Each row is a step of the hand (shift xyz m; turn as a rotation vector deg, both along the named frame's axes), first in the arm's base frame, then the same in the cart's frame.
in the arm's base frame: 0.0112 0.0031 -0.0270 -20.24 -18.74 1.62
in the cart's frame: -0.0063 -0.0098 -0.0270 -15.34 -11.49 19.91
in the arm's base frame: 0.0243 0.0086 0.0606 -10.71 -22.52 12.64
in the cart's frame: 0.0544 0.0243 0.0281 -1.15 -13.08 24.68
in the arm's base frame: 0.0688 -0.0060 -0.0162 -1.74 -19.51 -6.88
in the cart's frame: 0.0473 -0.0276 -0.0451 -5.00 -19.67 4.38
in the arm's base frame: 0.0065 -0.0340 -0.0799 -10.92 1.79 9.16
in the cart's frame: -0.0397 -0.0615 -0.0472 -3.76 7.56 11.62
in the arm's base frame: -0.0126 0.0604 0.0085 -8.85 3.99 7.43
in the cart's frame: -0.0066 0.0604 -0.0136 -3.09 8.41 8.32
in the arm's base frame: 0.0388 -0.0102 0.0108 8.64 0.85 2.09
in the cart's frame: 0.0382 -0.0143 -0.0078 8.27 -0.50 -3.34
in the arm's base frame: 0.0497 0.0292 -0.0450 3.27 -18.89 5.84
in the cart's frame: 0.0145 -0.0020 -0.0716 6.37 -15.61 10.83
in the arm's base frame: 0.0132 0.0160 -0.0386 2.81 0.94 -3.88
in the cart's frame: -0.0115 -0.0029 -0.0422 0.07 -1.24 -4.72
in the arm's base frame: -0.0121 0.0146 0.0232 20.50 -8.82 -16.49
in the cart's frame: 0.0031 0.0245 0.0169 7.57 -18.84 -18.92
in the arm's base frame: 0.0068 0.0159 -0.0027 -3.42 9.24 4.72
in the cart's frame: 0.0037 0.0117 -0.0125 -0.28 10.85 1.21
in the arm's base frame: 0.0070 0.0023 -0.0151 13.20 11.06 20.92
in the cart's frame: -0.0029 -0.0051 -0.0157 22.58 14.53 3.65
